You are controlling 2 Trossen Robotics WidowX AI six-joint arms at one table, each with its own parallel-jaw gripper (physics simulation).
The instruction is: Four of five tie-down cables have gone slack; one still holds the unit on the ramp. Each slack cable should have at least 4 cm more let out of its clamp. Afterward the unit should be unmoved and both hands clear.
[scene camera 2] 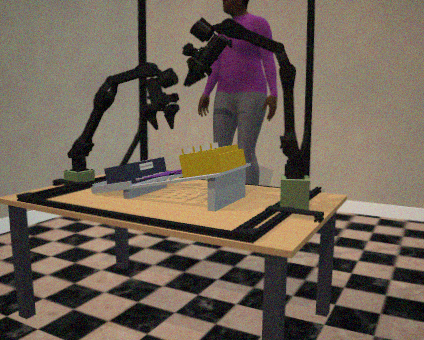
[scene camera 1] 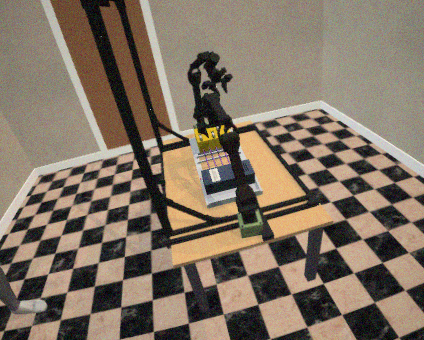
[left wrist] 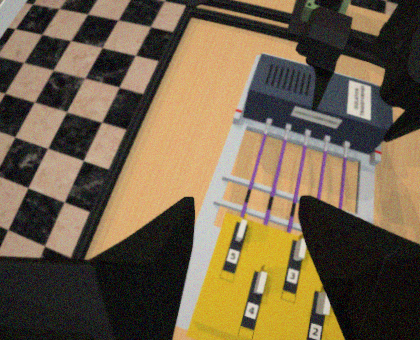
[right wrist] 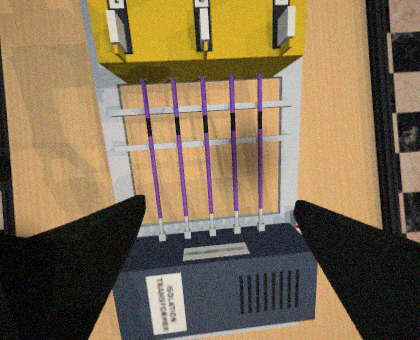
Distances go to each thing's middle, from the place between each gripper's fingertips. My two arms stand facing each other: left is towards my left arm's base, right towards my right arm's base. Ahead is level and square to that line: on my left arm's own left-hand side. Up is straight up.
I see my right gripper 20 cm above the grey ramp (scene camera 2: pixel 225 188) and 2 cm to the right of it.
Right now my left hand is 100 mm past the grey ramp, 130 mm to the left of it and 370 mm above it.
